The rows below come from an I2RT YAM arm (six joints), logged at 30 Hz.
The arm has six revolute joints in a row. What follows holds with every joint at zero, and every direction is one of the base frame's.
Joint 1 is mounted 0.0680 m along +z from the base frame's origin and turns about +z.
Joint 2 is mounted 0.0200 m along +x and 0.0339 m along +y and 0.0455 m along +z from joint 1 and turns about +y.
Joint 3 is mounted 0.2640 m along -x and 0.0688 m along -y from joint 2 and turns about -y.
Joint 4 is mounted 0.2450 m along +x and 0.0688 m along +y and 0.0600 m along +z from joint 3 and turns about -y.
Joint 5 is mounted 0.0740 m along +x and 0.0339 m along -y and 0.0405 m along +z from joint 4 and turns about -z.
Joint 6 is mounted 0.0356 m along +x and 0.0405 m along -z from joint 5 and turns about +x.
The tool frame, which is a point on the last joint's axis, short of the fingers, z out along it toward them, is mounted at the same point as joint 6; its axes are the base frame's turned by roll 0.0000, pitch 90.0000 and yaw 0.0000 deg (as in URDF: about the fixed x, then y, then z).
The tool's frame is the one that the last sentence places.
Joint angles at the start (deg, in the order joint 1, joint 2, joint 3, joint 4, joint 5, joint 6):
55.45, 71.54, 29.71, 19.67, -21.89, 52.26
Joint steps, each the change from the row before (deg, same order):
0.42, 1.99, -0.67, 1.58, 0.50, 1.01
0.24, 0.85, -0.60, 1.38, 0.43, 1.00
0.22, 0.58, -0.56, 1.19, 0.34, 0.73
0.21, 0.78, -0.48, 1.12, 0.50, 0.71
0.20, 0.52, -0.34, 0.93, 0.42, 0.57
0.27, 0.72, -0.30, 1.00, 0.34, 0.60
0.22, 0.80, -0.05, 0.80, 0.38, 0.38
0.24, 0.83, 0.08, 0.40, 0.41, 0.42
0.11, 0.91, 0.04, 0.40, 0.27, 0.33
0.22, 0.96, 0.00, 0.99, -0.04, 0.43
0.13, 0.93, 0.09, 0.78, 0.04, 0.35
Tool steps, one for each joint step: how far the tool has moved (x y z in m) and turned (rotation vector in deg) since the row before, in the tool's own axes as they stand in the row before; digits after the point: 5 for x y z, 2 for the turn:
0.00433, -0.00654, 0.00579, 0.91, 0.55, 1.26
0.00238, -0.00320, 0.00232, 0.20, -0.11, 0.94
0.00211, -0.00244, 0.00150, 0.07, -0.12, 0.63
0.00199, -0.00291, 0.00199, 0.31, -0.16, 0.68
0.00138, -0.00165, 0.00135, 0.10, -0.22, 0.47
0.00170, -0.00182, 0.00195, 0.10, -0.05, 0.51
0.00089, -0.00131, 0.00228, 0.16, -0.11, 0.31
0.00095, -0.00138, 0.00250, 0.41, 0.03, 0.44
0.00079, -0.00212, 0.00248, 0.48, 0.10, 0.44
0.00100, -0.00120, 0.00271, -0.13, 0.20, 0.33
0.00049, -0.00126, 0.00260, 0.02, 0.11, 0.32

